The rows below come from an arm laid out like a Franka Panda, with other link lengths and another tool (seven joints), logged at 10 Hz.
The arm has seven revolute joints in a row. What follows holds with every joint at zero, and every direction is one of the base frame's.
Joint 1 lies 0.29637 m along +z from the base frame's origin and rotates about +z.
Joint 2 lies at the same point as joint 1 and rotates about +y.
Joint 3 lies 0.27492 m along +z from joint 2 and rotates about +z.
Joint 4 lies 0.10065 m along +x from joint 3 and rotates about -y.
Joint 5 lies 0.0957 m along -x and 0.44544 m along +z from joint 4 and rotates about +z.
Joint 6 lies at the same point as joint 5 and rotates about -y.
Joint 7 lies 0.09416 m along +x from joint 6 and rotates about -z.
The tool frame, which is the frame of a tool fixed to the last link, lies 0.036 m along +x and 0.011 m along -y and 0.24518 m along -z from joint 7; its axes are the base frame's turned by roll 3.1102, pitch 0 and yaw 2.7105 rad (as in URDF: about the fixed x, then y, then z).
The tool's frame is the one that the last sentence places.
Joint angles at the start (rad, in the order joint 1, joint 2, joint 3, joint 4, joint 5, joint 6, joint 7):
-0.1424, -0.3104, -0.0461, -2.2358, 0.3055, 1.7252, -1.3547
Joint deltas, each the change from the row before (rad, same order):
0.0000, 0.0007, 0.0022, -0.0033, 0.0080, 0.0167, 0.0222
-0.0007, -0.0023, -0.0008, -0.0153, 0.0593, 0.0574, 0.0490
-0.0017, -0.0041, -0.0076, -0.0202, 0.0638, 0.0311, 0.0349
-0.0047, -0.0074, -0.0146, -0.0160, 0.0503, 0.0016, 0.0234
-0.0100, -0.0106, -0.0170, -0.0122, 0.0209, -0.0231, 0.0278
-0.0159, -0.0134, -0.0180, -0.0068, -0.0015, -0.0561, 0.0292
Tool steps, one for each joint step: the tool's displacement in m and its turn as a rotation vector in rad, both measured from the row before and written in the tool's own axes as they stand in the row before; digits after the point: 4 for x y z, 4 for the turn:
-0.0038, -0.0022, 0.0003, 0.0058, -0.0135, 0.0225
-0.0145, -0.0048, -0.0023, -0.0020, -0.0757, 0.0640
-0.0071, -0.0016, 0.0006, -0.0289, -0.0625, 0.0624
0.0005, -0.0014, -0.0022, -0.0379, -0.0422, 0.0548
0.0086, -0.0035, -0.0045, -0.0318, -0.0133, 0.0553
0.0165, -0.0027, -0.0062, -0.0346, 0.0163, 0.0533

